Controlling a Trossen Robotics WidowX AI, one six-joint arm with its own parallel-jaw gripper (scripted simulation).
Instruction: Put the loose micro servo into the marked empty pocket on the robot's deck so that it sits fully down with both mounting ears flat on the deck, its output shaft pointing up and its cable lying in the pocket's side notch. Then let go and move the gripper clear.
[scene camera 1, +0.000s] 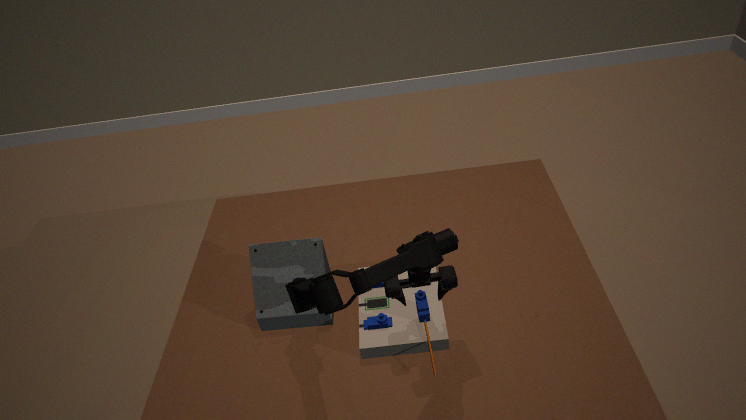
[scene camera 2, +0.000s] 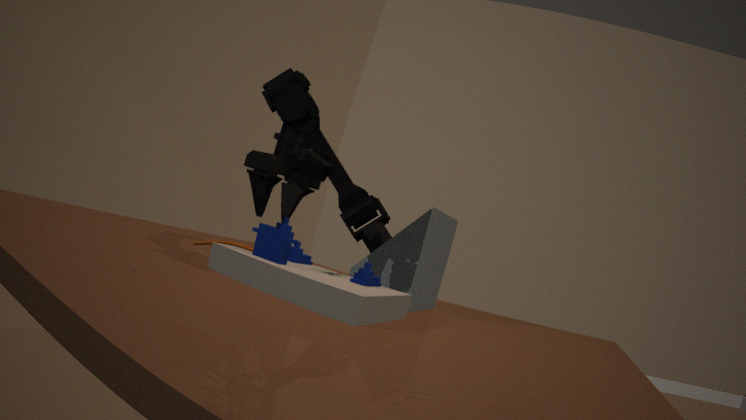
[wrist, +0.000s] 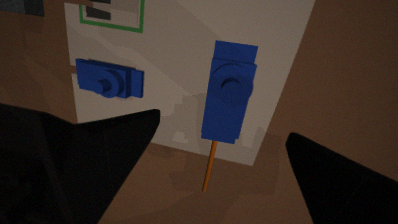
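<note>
There's a blue micro servo (scene camera 2: 273, 244) here, and the wrist view has the blue micro servo (wrist: 231, 84) as well. A pale deck (wrist: 175, 51) can be seen too. The gripper (scene camera 2: 271, 219) is open and holds nothing, and you'd also find the gripper in scene camera 1 (scene camera 1: 422, 302) and in the wrist view (wrist: 222, 127).
</note>
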